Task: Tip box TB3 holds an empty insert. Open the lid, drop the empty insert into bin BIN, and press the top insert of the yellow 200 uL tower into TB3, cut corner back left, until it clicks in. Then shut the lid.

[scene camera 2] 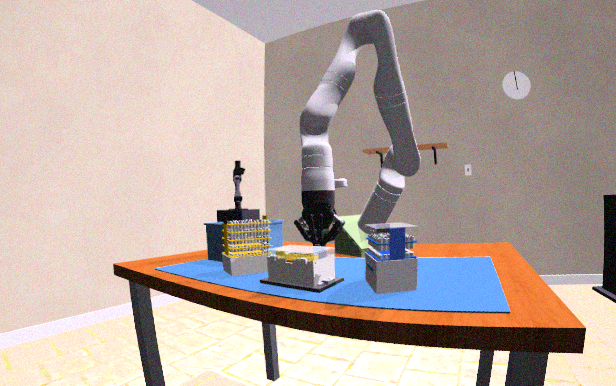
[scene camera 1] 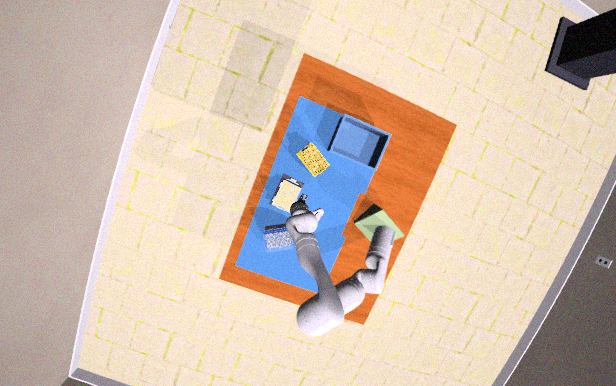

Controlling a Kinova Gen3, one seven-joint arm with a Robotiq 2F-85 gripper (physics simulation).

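Note:
Tip box TB3 [scene camera 1: 287,194] [scene camera 2: 291,271] stands on a dark base plate on the blue mat. Its clear lid looks shut in the scene camera 2 view, and a yellow insert shows beneath it. My gripper [scene camera 1: 301,202] [scene camera 2: 318,244] points down, shut and empty, close to the lid's top at the box's rear side; whether it touches the lid I cannot tell. The yellow 200 uL tower [scene camera 1: 313,159] [scene camera 2: 247,240] stands on a grey block, with several tip-filled inserts stacked. Bin BIN [scene camera 1: 358,142] [scene camera 2: 215,241] is a blue open box behind the tower.
A blue-and-clear tip stack on a grey block [scene camera 1: 278,239] [scene camera 2: 391,276] stands on the other side of TB3. A green sloped block [scene camera 1: 385,221] [scene camera 2: 351,234] stands behind, near my arm. The blue mat [scene camera 1: 327,190] [scene camera 2: 450,285] lies on the wooden table [scene camera 1: 415,145] [scene camera 2: 530,300].

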